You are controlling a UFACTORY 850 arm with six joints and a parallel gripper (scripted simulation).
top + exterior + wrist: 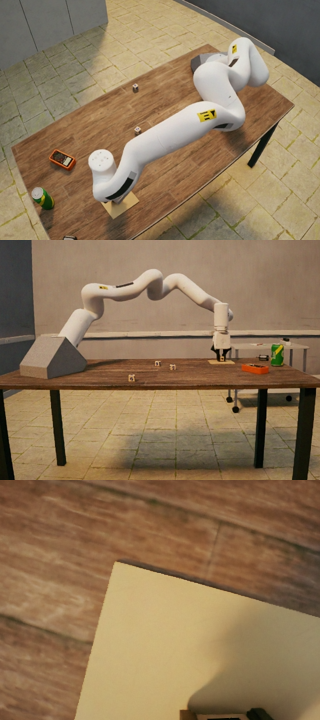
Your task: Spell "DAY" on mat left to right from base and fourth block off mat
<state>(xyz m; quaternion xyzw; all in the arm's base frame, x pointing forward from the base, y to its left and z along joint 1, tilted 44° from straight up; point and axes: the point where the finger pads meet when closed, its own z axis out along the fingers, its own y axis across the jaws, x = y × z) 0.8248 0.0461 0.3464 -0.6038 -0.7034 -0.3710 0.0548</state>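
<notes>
Now: the tan mat 3 cm below my hand. From my hand the other things lie so: dark object: 26 cm ahead, 6 cm to the left, 1 cm below.
</notes>
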